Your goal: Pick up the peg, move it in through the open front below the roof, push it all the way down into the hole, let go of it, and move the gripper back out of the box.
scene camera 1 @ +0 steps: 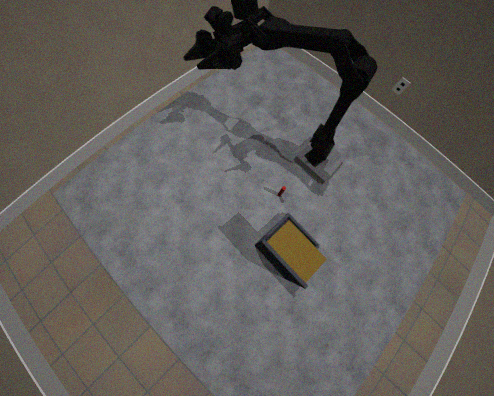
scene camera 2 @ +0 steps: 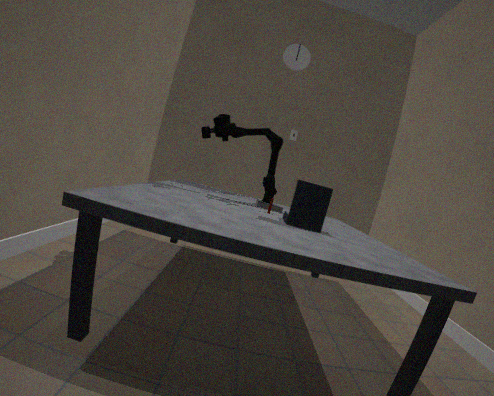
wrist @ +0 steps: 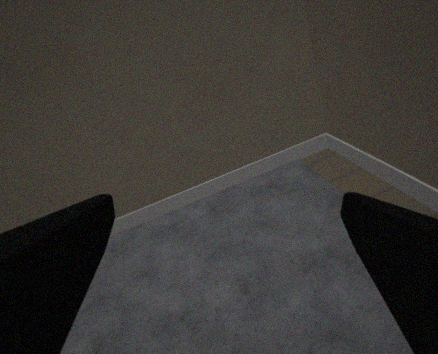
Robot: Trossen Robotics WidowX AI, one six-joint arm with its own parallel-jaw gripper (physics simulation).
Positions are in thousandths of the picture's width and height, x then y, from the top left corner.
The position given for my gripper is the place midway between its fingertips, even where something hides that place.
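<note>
Box: (scene camera 1: 531, 620), (scene camera 2: 629, 514). My gripper: (scene camera 1: 386, 160), (wrist: 524, 578); open, holding nothing.
</note>
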